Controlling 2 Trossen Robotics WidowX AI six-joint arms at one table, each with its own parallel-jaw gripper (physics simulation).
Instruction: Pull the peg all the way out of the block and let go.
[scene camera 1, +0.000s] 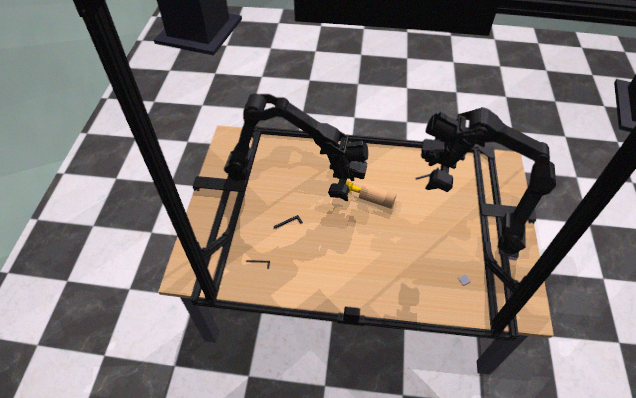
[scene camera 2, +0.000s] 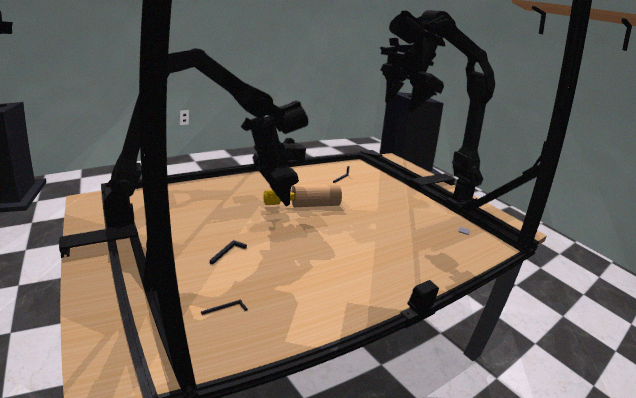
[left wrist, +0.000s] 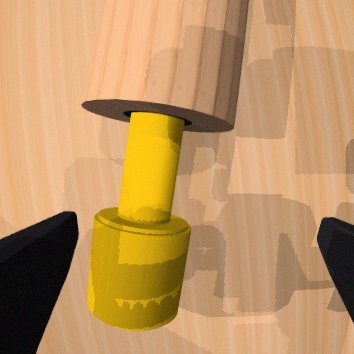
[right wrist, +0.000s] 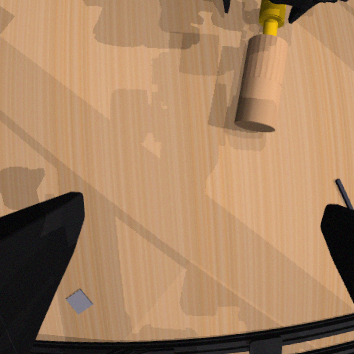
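Pixels of known places: left gripper, fingertip midpoint: (scene camera 1: 349, 190) (scene camera 2: 281, 197) (left wrist: 202, 227) (right wrist: 258, 15); right gripper, fingertip midpoint: (scene camera 1: 428, 177) (scene camera 2: 397, 107) (right wrist: 207, 211); left arm's base at its link origin: (scene camera 1: 237, 176) (scene camera 2: 119, 224); right arm's base at its link origin: (scene camera 1: 508, 247) (scene camera 2: 463, 198).
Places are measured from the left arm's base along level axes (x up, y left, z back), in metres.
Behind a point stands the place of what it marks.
Note:
The wooden cylindrical block (scene camera 1: 376, 195) @[x 0.031, y 0.039, z -0.509 m] (scene camera 2: 316, 195) @[x 0.021, y 0.031, z -0.501 m] (left wrist: 165, 60) @[x 0.037, y 0.058, z -0.464 m] (right wrist: 260, 85) @[x 0.036, y 0.045, z -0.524 m] lies on its side on the table. The yellow peg (scene camera 1: 355, 188) @[x 0.016, y 0.058, z -0.430 m] (scene camera 2: 271, 197) @[x 0.015, y 0.050, z -0.389 m] (left wrist: 150, 170) @[x 0.018, y 0.061, z -0.433 m] (right wrist: 272, 14) @[x 0.025, y 0.061, z -0.413 m] sticks out of its end; its wide head and a length of narrower shaft show, and the rest of the shaft is hidden in the block. My left gripper (scene camera 1: 339, 194) @[x 0.016, y 0.043, z -0.413 m] (scene camera 2: 286, 201) @[x 0.016, y 0.043, z -0.413 m] (left wrist: 202, 227) @[x 0.016, y 0.043, z -0.413 m] is open and low over the peg; in the left wrist view the head appears between the fingers, nearer the left-hand one. My right gripper (scene camera 1: 435, 185) @[x 0.272, y -0.039, z -0.657 m] (scene camera 2: 401, 103) @[x 0.272, y -0.039, z -0.657 m] (right wrist: 207, 211) @[x 0.272, y -0.039, z -0.657 m] is open and empty, high above the table, away from the block.
Two black hex keys (scene camera 1: 287, 222) @[x -0.015, y -0.131, z -0.239 m] (scene camera 1: 258, 261) @[x -0.014, y -0.304, z -0.200 m] (scene camera 2: 221, 253) @[x -0.012, y -0.138, z -0.229 m] (scene camera 2: 222, 307) @[x -0.015, y -0.305, z -0.199 m] lie on the left of the table. A third hex key (scene camera 1: 422, 177) @[x -0.016, y 0.207, z -0.650 m] (scene camera 2: 342, 177) @[x -0.016, y 0.223, z -0.670 m] (right wrist: 343, 192) @[x -0.013, y 0.207, z -0.646 m] lies beyond the block. A small grey square (scene camera 1: 464, 280) @[x -0.017, y -0.175, z -0.852 m] (scene camera 2: 464, 231) @[x -0.016, y -0.178, z -0.847 m] (right wrist: 79, 301) @[x -0.016, y -0.171, z -0.850 m] lies at the right. Black frame rails border the table.

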